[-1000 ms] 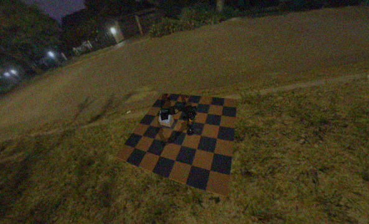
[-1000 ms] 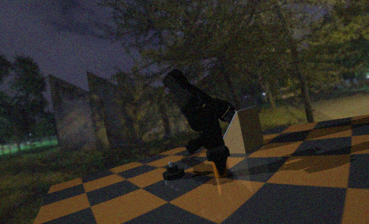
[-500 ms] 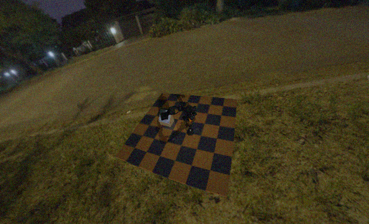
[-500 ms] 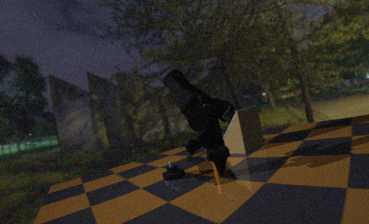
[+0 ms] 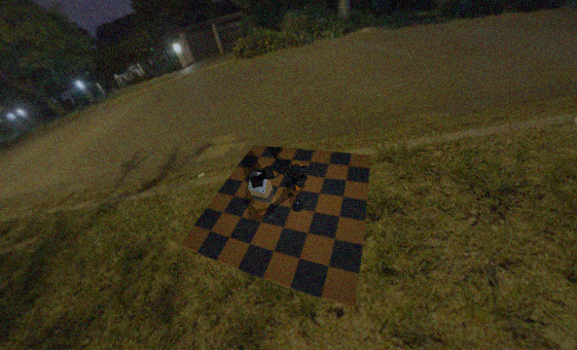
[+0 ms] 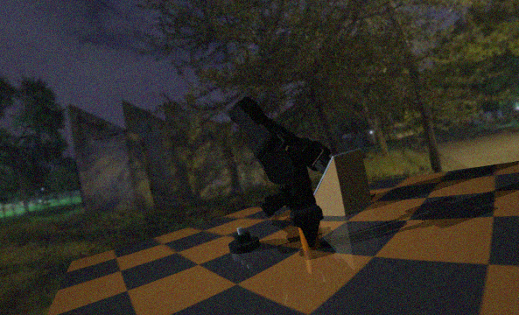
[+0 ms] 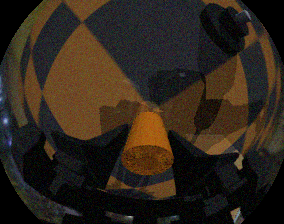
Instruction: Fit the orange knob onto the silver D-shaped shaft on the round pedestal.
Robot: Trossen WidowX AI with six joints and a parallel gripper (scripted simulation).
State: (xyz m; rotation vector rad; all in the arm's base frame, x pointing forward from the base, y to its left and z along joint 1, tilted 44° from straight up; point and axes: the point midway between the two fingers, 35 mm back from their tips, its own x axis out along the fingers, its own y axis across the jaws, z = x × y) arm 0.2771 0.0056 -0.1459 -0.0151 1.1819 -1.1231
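Now: gripper tip 30 mm below the orange knob. Also, from my gripper tip: round pedestal 190 mm to the right, 60 mm ahead, 20 mm above.
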